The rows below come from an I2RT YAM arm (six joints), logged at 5 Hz.
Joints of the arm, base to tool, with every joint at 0 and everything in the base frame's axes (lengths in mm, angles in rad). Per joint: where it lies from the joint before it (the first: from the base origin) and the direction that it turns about. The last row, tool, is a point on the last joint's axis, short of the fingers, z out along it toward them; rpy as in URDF.
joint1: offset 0.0 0.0 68.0 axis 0 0 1
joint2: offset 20.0 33.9 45.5 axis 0 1 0
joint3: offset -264.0 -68.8 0.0 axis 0 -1 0
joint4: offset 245.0 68.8 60.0 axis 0 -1 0
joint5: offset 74.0 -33.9 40.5 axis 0 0 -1
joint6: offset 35.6 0.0 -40.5 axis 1 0 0
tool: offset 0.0 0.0 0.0 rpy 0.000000 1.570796 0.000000
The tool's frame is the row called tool.
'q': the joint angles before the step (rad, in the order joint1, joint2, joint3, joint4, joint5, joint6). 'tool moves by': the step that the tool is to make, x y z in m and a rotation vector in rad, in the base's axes. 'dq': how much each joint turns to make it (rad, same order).
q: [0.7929, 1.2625, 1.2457, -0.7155, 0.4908, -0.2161]
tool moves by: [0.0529, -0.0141, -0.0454, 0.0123, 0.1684, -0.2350]
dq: [-0.1654, 0.1632, -0.0021, -0.0216, -0.0400, 0.1481]
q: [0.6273, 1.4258, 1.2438, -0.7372, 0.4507, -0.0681]
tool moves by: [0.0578, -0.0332, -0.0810, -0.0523, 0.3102, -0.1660]
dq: [-0.1949, 0.2603, 0.0007, -0.0467, -0.1106, 0.0317]
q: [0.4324, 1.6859, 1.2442, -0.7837, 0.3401, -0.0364]
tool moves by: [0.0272, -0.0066, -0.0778, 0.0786, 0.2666, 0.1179]
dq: [-0.0698, 0.2371, 0.0000, 0.0528, -0.2171, -0.1405]
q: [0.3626, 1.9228, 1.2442, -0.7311, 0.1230, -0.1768]
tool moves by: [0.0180, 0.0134, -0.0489, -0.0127, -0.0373, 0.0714]
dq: [0.0177, 0.1511, -0.0002, 0.1889, 0.0153, -0.0579]
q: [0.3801, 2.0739, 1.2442, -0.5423, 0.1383, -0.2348]
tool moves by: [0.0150, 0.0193, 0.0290, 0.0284, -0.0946, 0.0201]
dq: [0.0321, -0.0153, 0.0973, -0.0156, 0.0129, 0.0091]
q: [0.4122, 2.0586, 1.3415, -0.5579, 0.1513, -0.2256]
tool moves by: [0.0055, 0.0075, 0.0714, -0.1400, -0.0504, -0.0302]
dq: [0.0249, -0.0552, 0.2155, -0.2849, 0.1579, 0.0108]
